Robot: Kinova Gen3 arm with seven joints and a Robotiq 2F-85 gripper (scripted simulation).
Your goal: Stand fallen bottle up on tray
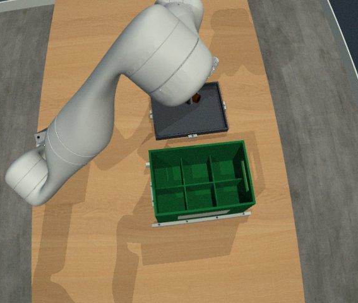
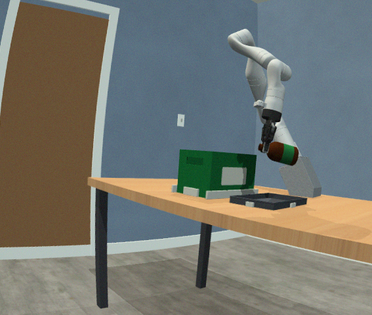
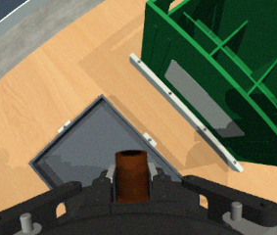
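Now: hand 40 mm past the brown bottle, 30 mm to the right of it and 10 mm above it. The rest, counted from my hand: green crate: 30 mm ahead, 230 mm to the right, 120 mm below; then dark grey tray: 50 mm to the left, 190 mm below.
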